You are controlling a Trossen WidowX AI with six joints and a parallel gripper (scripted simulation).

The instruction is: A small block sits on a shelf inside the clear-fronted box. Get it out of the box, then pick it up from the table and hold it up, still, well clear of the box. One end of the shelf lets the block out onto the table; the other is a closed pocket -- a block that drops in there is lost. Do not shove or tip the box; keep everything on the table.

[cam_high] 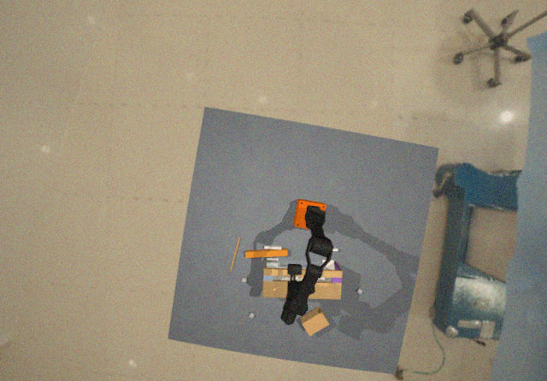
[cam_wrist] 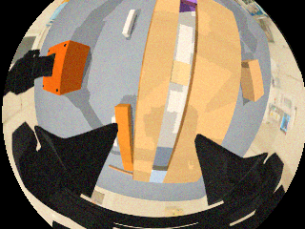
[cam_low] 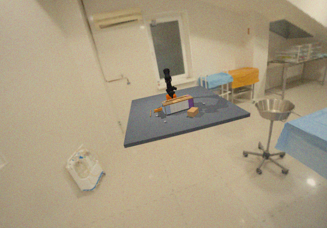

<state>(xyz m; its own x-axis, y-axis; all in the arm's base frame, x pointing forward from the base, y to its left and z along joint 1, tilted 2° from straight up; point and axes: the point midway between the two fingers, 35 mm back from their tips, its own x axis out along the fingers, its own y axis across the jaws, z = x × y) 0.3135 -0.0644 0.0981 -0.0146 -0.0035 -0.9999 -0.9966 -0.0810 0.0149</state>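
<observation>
Right now the box is 100 mm below my gripper tip and 50 mm to the left of it. The rest, counted from my gripper tip: thin stick (300 mm to the right, 150 mm below, 30 mm behind); orange bar (140 mm to the right, 140 mm below, 60 mm behind).
</observation>
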